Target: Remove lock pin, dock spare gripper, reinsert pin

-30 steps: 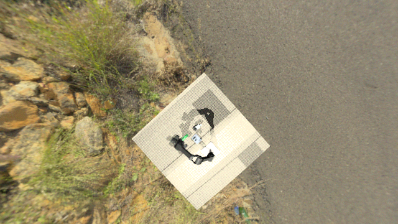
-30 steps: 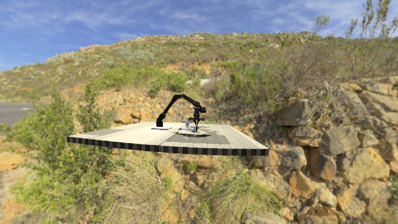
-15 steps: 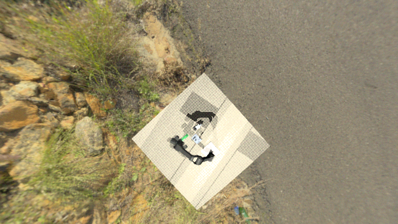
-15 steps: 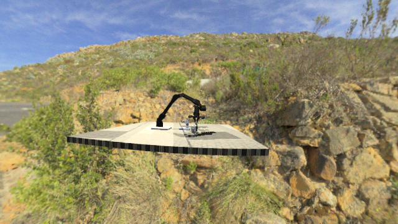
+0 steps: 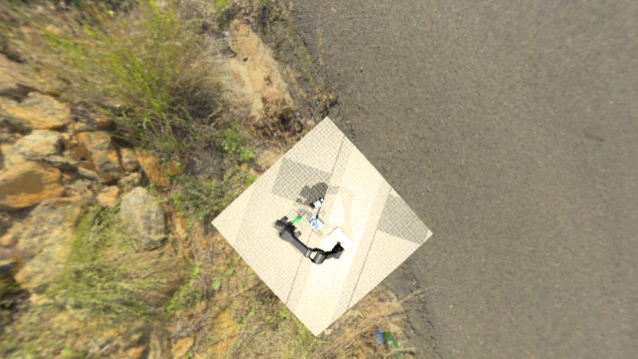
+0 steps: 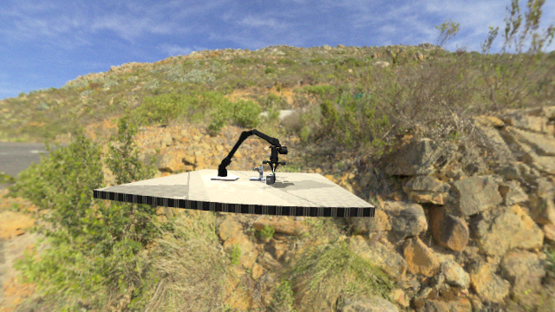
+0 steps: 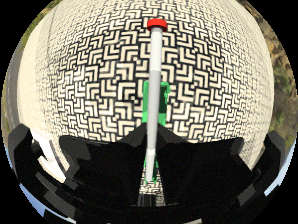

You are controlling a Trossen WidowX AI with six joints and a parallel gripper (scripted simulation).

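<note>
My gripper tip is 20 mm to the left of the green strip and 20 mm above it. Round my gripper tip: grey mount (100 mm behind, 140 mm to the right, 10 mm above); spare gripper (10 mm behind, 260 mm to the right, 20 mm below).
</note>
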